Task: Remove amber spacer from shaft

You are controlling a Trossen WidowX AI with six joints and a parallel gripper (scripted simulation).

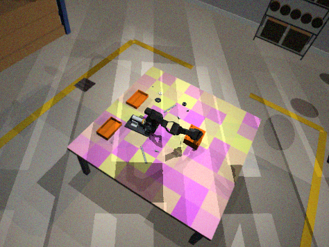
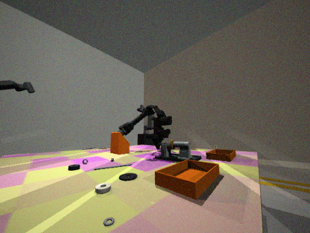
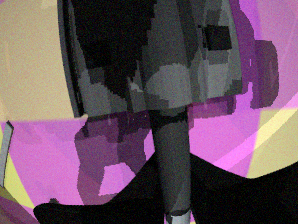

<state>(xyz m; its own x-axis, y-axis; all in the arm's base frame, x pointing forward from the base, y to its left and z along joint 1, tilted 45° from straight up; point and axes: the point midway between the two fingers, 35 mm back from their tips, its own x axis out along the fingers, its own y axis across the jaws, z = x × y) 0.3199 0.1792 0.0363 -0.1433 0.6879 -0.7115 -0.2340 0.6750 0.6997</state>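
Right now the grey shaft is 6 cm ahead of my gripper tip, 2 cm to the left of it and 3 cm above it. The rest, counted from my gripper tip: black disc: 22 cm ahead, 32 cm to the right, 4 cm below; amber spacer: 11 cm ahead, 3 cm to the left, 3 cm above.
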